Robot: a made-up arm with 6 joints.
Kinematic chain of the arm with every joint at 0, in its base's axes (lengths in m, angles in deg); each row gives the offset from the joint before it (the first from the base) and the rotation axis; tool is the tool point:
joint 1: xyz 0 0 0.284 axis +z
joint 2: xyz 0 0 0 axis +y
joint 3: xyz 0 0 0.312 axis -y
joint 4: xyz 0 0 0 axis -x
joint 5: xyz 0.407 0 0 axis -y
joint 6: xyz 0 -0.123 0 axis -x
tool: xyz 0 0 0
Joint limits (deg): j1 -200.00..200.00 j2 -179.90..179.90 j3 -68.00..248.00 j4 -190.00..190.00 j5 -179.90..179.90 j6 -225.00..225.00
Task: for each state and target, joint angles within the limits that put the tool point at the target. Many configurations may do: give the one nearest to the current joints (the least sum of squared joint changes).
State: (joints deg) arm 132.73 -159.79 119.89 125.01 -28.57 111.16
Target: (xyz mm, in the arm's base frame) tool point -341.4 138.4 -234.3
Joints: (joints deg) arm 146.54 -179.37 137.43 126.25 -28.57 111.16
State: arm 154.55 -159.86 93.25 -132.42 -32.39 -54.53
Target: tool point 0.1 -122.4 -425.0
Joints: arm 148.30 -162.62 120.53 -147.80 -32.39 -54.53
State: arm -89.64 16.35 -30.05 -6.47 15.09 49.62
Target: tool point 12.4 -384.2 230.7
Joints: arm -69.62 25.31 -28.09 -6.71 15.09 49.62
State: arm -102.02 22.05 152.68 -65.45 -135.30 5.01
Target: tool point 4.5 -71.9 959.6
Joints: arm -87.35 32.96 153.05 -90.54 -135.30 5.01
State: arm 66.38 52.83 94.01 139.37 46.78 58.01
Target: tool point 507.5 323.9 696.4
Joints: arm 24.34 62.01 89.52 134.34 46.78 58.01
